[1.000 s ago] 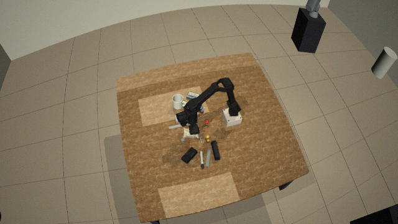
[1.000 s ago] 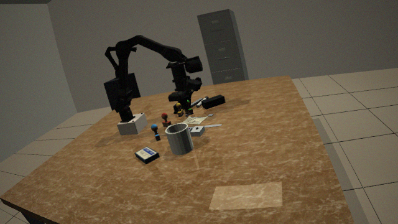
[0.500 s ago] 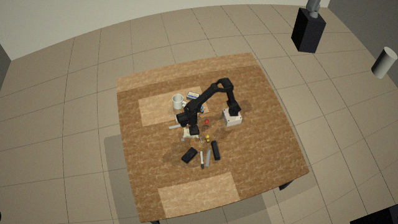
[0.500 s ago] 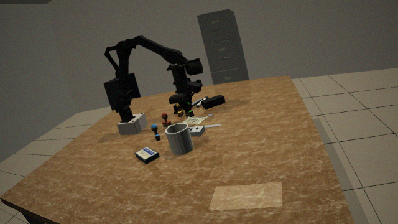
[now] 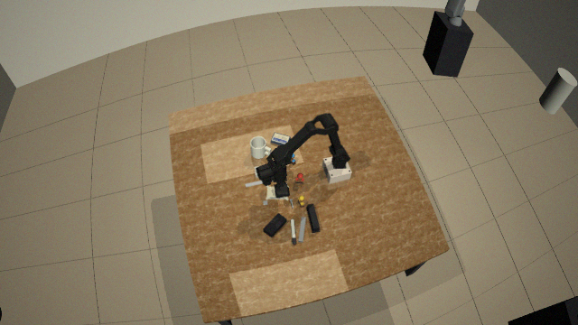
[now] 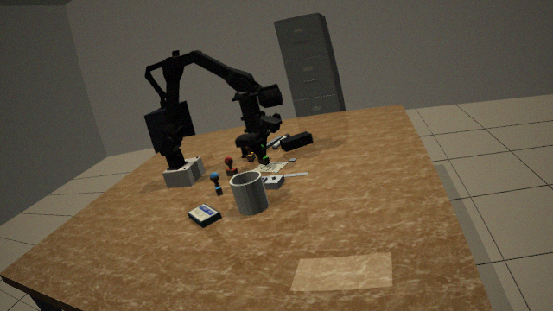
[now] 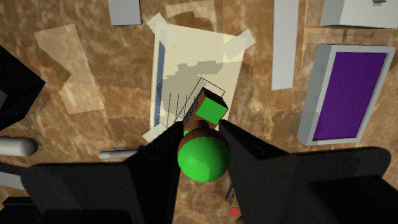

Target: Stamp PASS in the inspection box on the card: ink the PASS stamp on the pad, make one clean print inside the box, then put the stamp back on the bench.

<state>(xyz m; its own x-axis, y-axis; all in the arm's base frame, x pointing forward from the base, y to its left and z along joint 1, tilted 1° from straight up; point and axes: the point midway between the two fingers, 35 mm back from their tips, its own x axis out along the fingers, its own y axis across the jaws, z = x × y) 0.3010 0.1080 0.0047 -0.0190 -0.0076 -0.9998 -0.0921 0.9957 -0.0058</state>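
Right now my gripper tip is 10 mm short of the card, 10 mm to the right of it and 40 mm above it. Also, from my gripper tip: yellow stamp 100 mm behind, 70 mm to the left, 20 mm below; then purple ink pad 20 mm ahead, 130 mm to the right, 30 mm below; then red stamp 100 mm behind, 50 mm to the right, 20 mm below.
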